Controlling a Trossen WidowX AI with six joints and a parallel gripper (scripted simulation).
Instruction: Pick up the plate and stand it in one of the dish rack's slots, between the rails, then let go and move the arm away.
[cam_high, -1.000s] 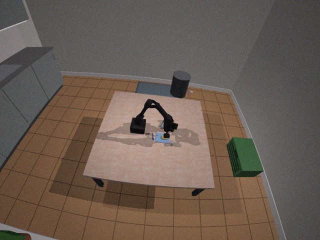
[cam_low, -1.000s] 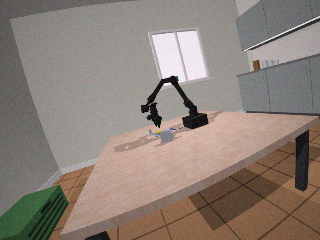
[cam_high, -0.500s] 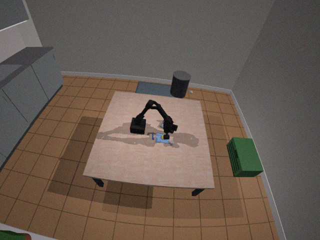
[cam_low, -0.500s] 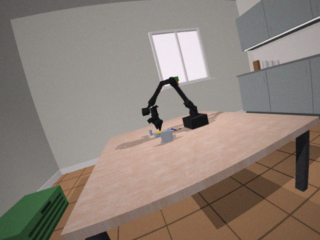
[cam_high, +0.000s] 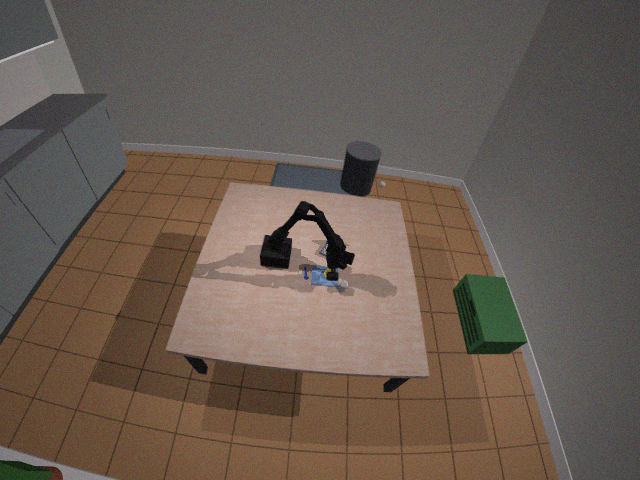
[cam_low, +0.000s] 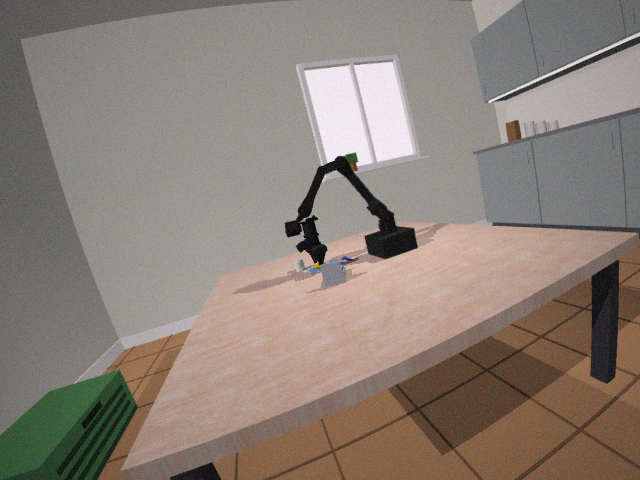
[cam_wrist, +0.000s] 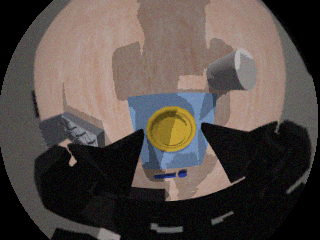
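The yellow plate is right at my gripper tip. From my gripper tip the other things lie so: small blue utensil (14 cm behind, 2 cm to the right, 1 cm below); light blue mat (3 cm behind, 1 cm to the right, 1 cm below); small white cup (8 cm ahead, 7 cm to the right, 1 cm above).
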